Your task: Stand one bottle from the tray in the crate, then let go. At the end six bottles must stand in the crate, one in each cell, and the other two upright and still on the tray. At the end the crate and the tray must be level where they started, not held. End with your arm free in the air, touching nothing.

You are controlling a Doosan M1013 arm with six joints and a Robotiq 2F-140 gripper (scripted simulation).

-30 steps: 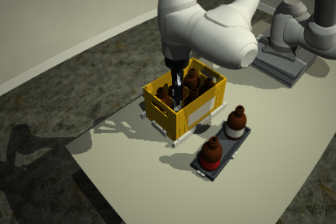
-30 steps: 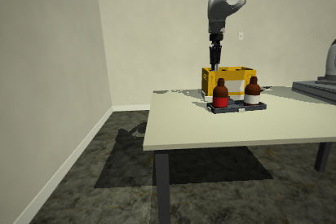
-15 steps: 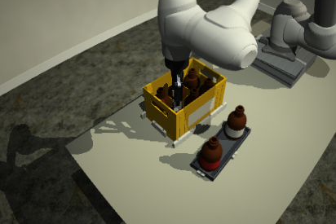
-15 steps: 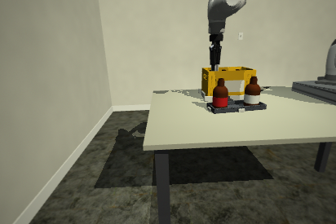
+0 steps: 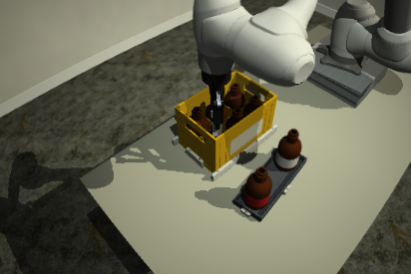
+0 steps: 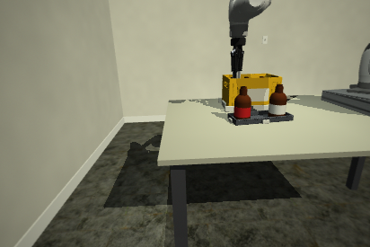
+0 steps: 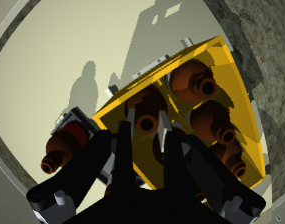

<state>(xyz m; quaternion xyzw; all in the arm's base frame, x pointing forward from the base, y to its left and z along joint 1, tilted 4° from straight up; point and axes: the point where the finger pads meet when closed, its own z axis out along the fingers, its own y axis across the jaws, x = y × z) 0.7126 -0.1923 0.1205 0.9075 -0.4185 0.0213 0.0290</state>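
My gripper is now 10 cm past the yellow crate, 2 cm to the left of it and 9 cm above it. The rest, counted from my hand: tray 2 cm behind, 20 cm to the left, 16 cm below.
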